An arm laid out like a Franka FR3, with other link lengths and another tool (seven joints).
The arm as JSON. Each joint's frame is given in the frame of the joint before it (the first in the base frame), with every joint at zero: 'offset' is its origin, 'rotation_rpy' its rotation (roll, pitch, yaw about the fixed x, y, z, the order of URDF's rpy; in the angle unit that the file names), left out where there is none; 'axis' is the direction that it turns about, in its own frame. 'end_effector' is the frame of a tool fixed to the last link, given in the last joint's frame.
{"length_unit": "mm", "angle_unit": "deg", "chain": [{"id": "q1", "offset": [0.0, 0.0, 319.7], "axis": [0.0, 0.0, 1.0]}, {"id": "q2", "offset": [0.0, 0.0, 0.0], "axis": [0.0, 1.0, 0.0]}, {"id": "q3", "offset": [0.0, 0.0, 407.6], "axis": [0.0, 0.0, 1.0]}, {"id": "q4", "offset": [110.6, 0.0, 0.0], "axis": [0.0, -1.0, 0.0]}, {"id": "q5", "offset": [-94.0, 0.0, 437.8], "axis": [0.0, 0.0, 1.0]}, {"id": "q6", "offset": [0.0, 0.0, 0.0], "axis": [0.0, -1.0, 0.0]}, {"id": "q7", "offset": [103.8, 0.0, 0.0], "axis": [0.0, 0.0, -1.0]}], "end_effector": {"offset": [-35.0, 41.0, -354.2], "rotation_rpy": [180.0, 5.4, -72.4]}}
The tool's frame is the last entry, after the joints.
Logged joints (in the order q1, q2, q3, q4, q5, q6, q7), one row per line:
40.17 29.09 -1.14 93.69 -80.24 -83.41 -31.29
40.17 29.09 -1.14 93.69 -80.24 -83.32 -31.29
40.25 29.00 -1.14 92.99 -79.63 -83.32 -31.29
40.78 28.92 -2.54 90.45 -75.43 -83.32 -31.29
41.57 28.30 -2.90 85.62 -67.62 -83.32 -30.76
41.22 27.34 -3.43 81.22 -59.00 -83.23 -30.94
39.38 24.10 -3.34 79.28 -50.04 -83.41 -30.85
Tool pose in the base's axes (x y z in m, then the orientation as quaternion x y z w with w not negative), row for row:
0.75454 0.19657 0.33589 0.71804 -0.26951 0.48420 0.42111
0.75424 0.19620 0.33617 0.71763 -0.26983 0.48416 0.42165
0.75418 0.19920 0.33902 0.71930 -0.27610 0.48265 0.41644
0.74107 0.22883 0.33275 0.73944 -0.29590 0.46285 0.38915
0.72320 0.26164 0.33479 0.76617 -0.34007 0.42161 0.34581
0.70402 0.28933 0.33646 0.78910 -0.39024 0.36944 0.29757
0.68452 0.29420 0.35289 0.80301 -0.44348 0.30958 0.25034
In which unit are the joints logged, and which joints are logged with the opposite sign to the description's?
The joints are logged in degrees. Opposite sign: q3, q4, q6, q7.
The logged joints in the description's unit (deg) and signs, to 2 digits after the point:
40.17 29.09 1.14 -93.69 -80.24 83.41 31.29
40.17 29.09 1.14 -93.69 -80.24 83.32 31.29
40.25 29.00 1.14 -92.99 -79.63 83.32 31.29
40.78 28.92 2.54 -90.45 -75.43 83.32 31.29
41.57 28.30 2.90 -85.62 -67.62 83.32 30.76
41.22 27.34 3.43 -81.22 -59.00 83.23 30.94
39.38 24.10 3.34 -79.28 -50.04 83.41 30.85

